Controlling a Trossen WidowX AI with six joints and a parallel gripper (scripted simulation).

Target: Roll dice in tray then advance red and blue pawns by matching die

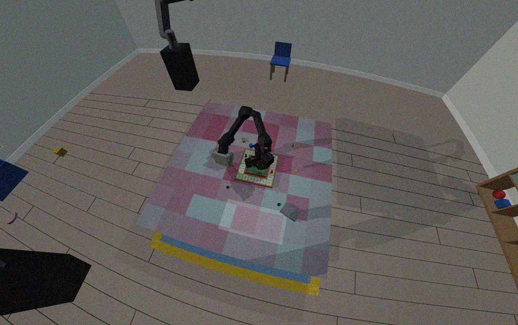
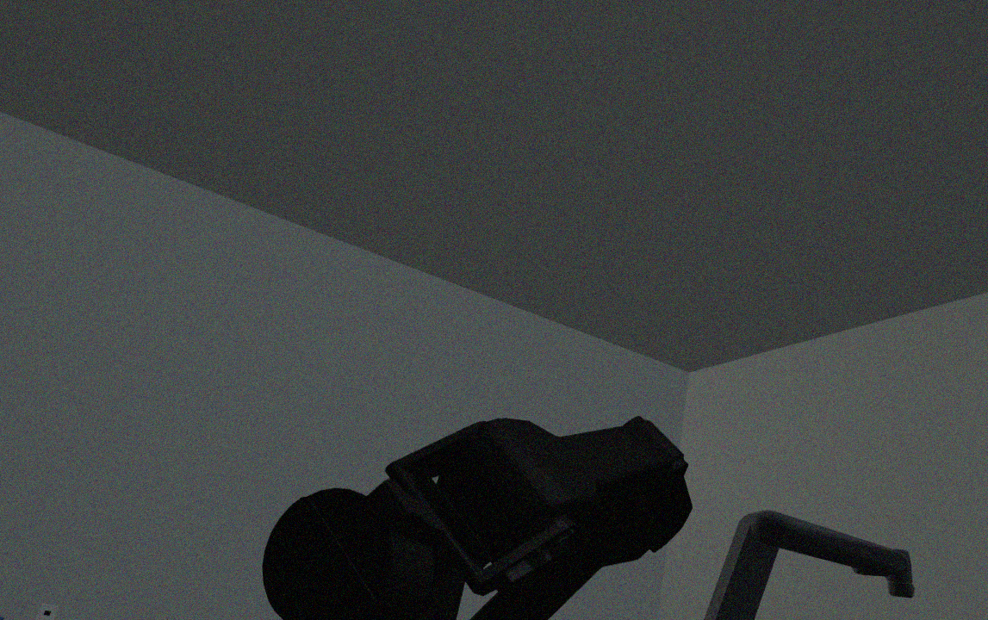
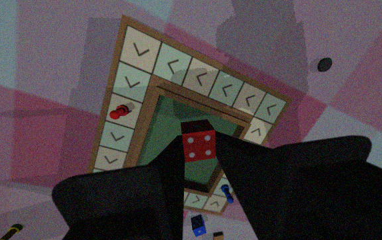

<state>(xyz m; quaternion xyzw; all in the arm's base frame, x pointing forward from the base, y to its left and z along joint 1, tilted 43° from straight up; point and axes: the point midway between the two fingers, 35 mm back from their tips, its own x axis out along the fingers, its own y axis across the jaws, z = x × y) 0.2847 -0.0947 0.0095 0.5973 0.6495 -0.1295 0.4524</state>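
Now: the blue die 120 mm behind my gripper tip, 240 mm to the left of it and 100 mm below it. From my gripper tip the other things lie so: blue pawn (130 mm behind, 130 mm to the left, 80 mm below); red pawn (90 mm ahead, 30 mm to the left, 80 mm below); green tray (20 mm behind, 60 mm to the left, 100 mm below).
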